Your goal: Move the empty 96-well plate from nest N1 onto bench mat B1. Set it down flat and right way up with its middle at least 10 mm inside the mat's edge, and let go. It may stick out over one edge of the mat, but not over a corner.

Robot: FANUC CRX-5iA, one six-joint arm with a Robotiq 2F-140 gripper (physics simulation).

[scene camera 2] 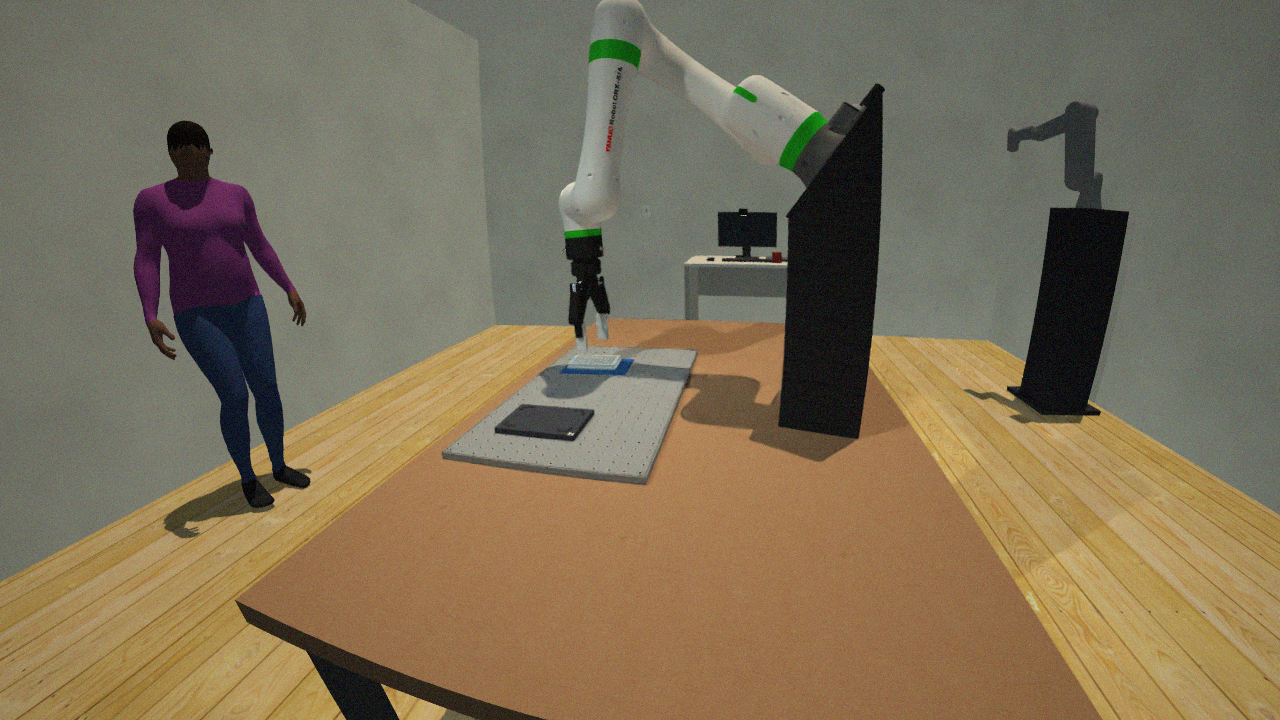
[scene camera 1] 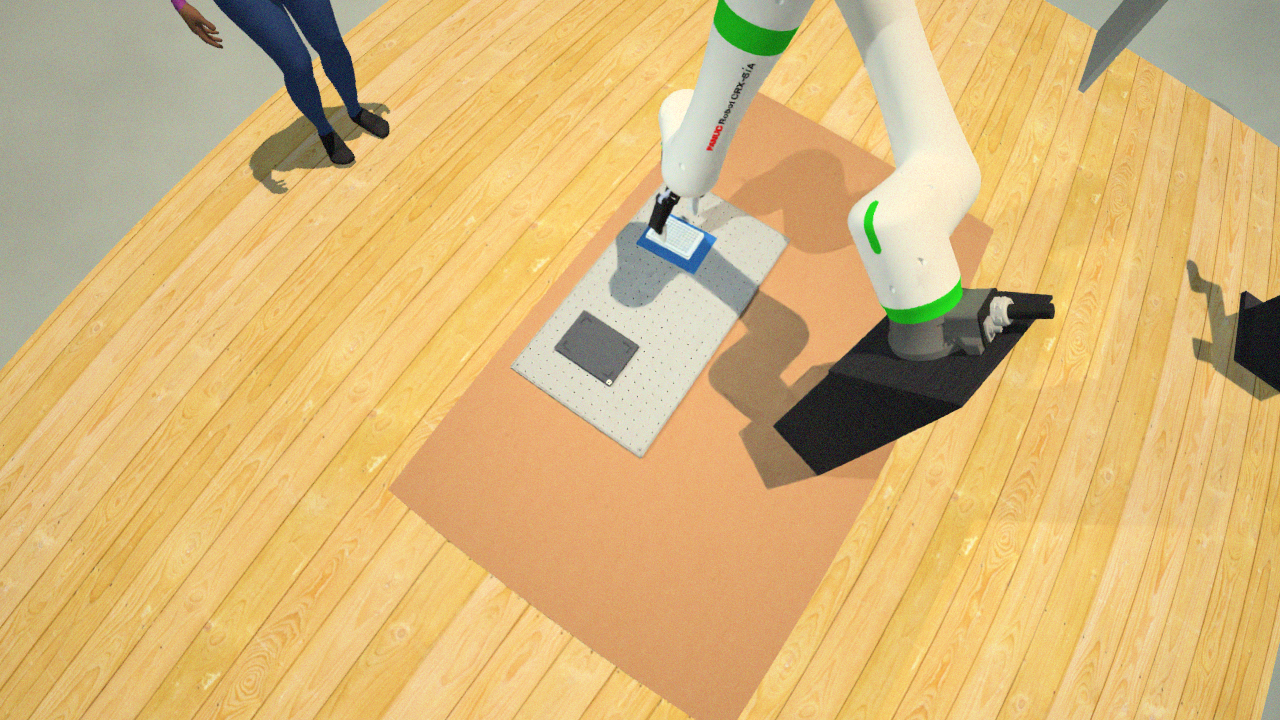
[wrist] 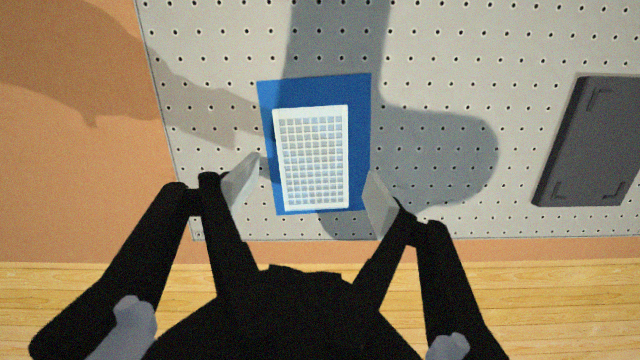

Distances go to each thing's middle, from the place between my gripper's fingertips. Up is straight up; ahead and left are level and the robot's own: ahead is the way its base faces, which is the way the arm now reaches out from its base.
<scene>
The white 96-well plate (scene camera 1: 681, 239) is 5 cm below my hand. The rest, counted from my hand: dark nest (scene camera 1: 594, 346) 36 cm to the left, 5 cm below; then blue bench mat (scene camera 1: 691, 265) 1 cm behind, 1 cm to the left, 6 cm below.
</scene>
